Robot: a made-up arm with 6 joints.
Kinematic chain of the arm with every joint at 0, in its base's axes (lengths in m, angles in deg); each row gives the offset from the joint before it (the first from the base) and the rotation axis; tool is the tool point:
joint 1: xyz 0 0 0.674 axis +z
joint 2: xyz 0.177 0 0 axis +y
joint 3: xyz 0 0 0.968 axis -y
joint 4: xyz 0 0 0.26 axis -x
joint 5: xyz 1.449 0 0 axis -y
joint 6: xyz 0.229 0 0 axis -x
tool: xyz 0 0 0
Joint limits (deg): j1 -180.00..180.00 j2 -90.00..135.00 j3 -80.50..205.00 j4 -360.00..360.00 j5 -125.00..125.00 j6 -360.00..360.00
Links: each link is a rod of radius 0.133 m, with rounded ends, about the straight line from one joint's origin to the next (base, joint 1, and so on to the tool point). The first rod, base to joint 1, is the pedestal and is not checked.
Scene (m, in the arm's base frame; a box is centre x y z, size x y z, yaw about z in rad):
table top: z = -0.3
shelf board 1: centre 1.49 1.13 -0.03 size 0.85 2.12 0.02 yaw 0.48
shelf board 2: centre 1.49 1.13 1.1 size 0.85 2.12 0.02 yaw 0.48
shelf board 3: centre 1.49 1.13 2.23 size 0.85 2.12 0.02 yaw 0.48
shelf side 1: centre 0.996 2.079 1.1 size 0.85 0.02 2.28 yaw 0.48
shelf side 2: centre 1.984 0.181 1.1 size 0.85 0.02 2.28 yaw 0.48
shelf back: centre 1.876 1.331 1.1 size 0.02 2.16 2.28 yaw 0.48
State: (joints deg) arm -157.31 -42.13 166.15 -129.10 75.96 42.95
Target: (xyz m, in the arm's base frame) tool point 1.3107 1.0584 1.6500
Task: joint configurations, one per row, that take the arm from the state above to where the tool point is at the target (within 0.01 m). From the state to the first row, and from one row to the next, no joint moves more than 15 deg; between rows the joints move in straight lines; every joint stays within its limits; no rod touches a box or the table.
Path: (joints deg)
1: -158.68 -33.53 179.10 -126.46 85.25 42.95
2: -160.04 -24.93 192.05 -123.82 94.54 42.95
3: -161.41 -16.33 205.00 -121.19 103.83 42.95
4: -155.42 -5.47 199.86 -123.35 100.76 42.95
5: -149.44 5.40 194.72 -125.51 97.70 42.95
6: -143.45 16.26 189.58 -127.67 94.63 42.95
7: -144.60 3.78 176.91 -128.43 88.75 42.95
8: -145.76 -8.70 164.25 -129.19 82.88 42.95
9: -146.91 -21.18 151.58 -129.95 77.00 42.95

